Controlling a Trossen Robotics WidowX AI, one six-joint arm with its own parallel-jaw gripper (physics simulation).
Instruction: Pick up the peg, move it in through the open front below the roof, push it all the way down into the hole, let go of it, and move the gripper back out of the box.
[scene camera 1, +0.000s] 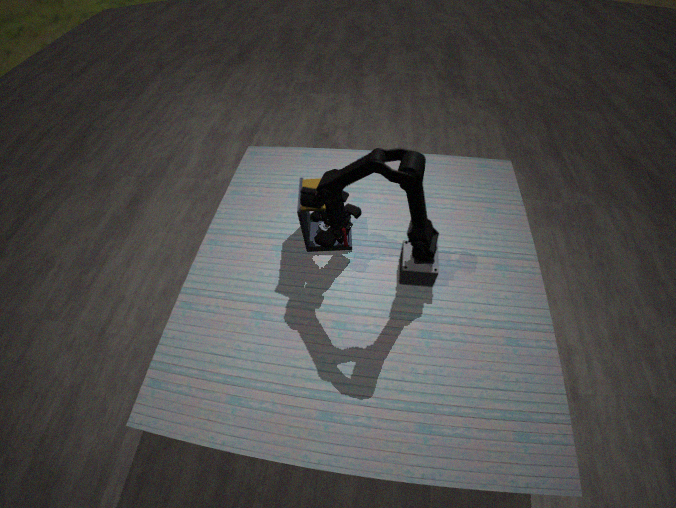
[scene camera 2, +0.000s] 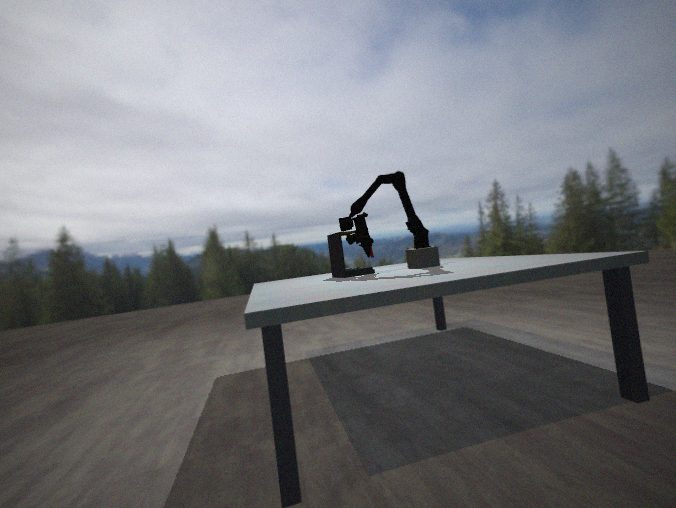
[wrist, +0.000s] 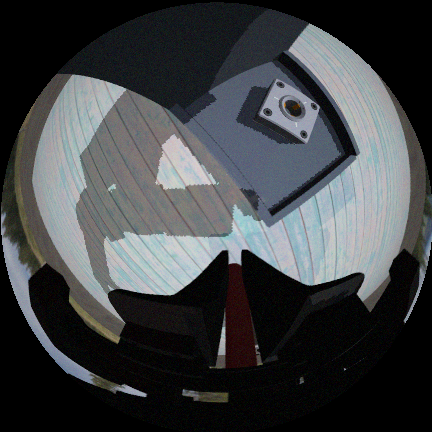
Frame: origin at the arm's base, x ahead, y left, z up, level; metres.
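Seen in the pictures: gripper, fingertip midpoint: (scene camera 1: 342, 242) (scene camera 2: 369, 257) (wrist: 234, 255); arm's base, link origin: (scene camera 1: 423, 254) (scene camera 2: 422, 247).
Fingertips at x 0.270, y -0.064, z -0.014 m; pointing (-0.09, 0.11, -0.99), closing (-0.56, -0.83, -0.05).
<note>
Pixels of each thing's middle, then the offset from my fingertips to it. "spot": a spot on its surface instead.
- red peg, body centre: (wrist: 236, 309) (scene camera 1: 344, 237) (scene camera 2: 370, 249) dx -0.011, dy +0.005, dz +0.037 m
- box, body centre: (wrist: 343, 99) (scene camera 1: 327, 214) (scene camera 2: 350, 253) dx +0.054, dy -0.102, dz +0.028 m
- yellow roof, surface spot: (scene camera 1: 311, 184) spot: dx +0.100, dy -0.143, dz +0.140 m
My gripper (wrist: 234, 255) is shut on the red peg (wrist: 240, 320) (scene camera 1: 345, 237) (scene camera 2: 372, 253). The peg is tilted and in the air above the front part of the box floor, apart from the hole. The box (scene camera 1: 328, 251) (scene camera 2: 336, 255) (wrist: 305, 165) has a dark back wall, a low rim and a yellow roof (scene camera 1: 311, 184), which the arm partly covers. The light grey square block with the round hole (wrist: 293, 106) sits on the box floor, up and to the right of the fingertips in the wrist view. In scene camera 1 the arm hides much of the block.
The arm's base block (scene camera 1: 418, 272) (scene camera 2: 422, 257) stands on the table (scene camera 1: 349, 436) (scene camera 2: 464, 284) to the right of the box. The box's dark wall (wrist: 165, 50) fills the upper left of the wrist view. The arm's shadow falls across the table and part of the box.
</note>
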